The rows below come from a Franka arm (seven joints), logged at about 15 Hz.
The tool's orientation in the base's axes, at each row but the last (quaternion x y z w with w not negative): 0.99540 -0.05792 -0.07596 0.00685; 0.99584 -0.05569 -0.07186 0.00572; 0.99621 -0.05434 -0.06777 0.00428; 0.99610 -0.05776 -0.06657 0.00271; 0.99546 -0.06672 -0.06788 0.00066; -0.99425 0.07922 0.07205 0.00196; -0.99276 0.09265 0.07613 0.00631; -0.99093 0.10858 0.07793 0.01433; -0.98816 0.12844 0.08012 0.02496; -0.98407 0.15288 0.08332 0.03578; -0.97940 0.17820 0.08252 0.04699
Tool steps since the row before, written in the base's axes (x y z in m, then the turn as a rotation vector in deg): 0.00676 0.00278 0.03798 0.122 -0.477 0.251; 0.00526 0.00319 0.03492 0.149 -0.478 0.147; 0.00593 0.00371 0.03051 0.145 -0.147 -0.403; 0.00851 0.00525 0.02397 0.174 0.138 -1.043; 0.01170 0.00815 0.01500 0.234 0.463 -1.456; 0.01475 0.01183 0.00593 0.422 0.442 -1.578; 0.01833 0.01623 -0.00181 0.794 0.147 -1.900; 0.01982 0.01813 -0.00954 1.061 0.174 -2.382; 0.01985 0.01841 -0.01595 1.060 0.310 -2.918; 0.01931 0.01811 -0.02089 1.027 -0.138 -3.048; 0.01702 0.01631 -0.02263 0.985 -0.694 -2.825
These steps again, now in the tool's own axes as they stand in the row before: 0.00060 -0.00268 -0.03858 0.138 0.465 -0.264; -0.00016 -0.00307 -0.03532 0.179 0.461 -0.165; 0.00133 -0.00384 -0.03104 0.213 0.124 0.380; 0.00460 -0.00588 -0.02488 0.293 -0.171 1.011; 0.00838 -0.00947 -0.01638 0.365 -0.505 1.415; 0.01170 -0.01396 -0.00780 0.569 -0.515 1.508; 0.01511 -0.01934 -0.00053 1.034 -0.294 1.763; 0.01675 -0.02189 0.00724 1.361 -0.373 2.199; 0.01697 -0.02244 0.01400 1.415 -0.489 2.738; 0.01645 -0.02220 0.01933 1.539 -0.047 2.827; 0.01418 -0.01986 0.02174 1.650 0.472 2.547
